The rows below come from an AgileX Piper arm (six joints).
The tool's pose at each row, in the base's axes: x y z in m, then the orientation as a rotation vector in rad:
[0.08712, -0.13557, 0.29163, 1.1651, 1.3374, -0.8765]
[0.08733, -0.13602, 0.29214, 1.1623, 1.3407, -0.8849]
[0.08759, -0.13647, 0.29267, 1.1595, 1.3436, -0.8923]
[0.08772, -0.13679, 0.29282, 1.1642, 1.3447, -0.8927]
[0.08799, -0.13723, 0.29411, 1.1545, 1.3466, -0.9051]
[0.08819, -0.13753, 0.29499, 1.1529, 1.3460, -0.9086]
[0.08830, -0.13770, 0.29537, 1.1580, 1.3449, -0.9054]
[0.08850, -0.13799, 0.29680, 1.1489, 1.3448, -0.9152]
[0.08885, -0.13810, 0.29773, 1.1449, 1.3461, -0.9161]
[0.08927, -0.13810, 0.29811, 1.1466, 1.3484, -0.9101]
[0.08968, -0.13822, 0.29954, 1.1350, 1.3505, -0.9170]
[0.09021, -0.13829, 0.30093, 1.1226, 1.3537, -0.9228]
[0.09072, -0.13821, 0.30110, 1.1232, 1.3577, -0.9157]
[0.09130, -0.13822, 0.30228, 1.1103, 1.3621, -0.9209]
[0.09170, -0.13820, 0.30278, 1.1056, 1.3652, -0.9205]
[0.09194, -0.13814, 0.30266, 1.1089, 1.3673, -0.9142]
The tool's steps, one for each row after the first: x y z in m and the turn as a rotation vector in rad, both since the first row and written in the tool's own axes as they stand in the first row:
[-0.00055, 0.00016, 0.00042, 0.0030, -0.0013, -0.0076]
[-0.00112, 0.00036, 0.00086, 0.0055, -0.0025, -0.0145]
[-0.00130, 0.00043, 0.00118, 0.0087, 0.0006, -0.0137]
[-0.00261, 0.00074, 0.00151, 0.0099, -0.0062, -0.0252]
[-0.00351, 0.00097, 0.00174, 0.0111, -0.0084, -0.0274]
[-0.00390, 0.00108, 0.00189, 0.0125, -0.0057, -0.0232]
[-0.00533, 0.00138, 0.00204, 0.0127, -0.0130, -0.0318]
[-0.00623, 0.00180, 0.00212, 0.0106, -0.0143, -0.0344]
[-0.00657, 0.00225, 0.00218, 0.0077, -0.0103, -0.0317]
[-0.00796, 0.00279, 0.00223, 0.0043, -0.0166, -0.0409]
[-0.00929, 0.00346, 0.00226, -0.0003, -0.0222, -0.0503]
[-0.00940, 0.00399, 0.00229, -0.0048, -0.0173, -0.0483]
[-0.01052, 0.00469, 0.00231, -0.0102, -0.0221, -0.0583]
[-0.01097, 0.00514, 0.00233, -0.0138, -0.0222, -0.0615]
[-0.01082, 0.00537, 0.00235, -0.0158, -0.0175, -0.0579]

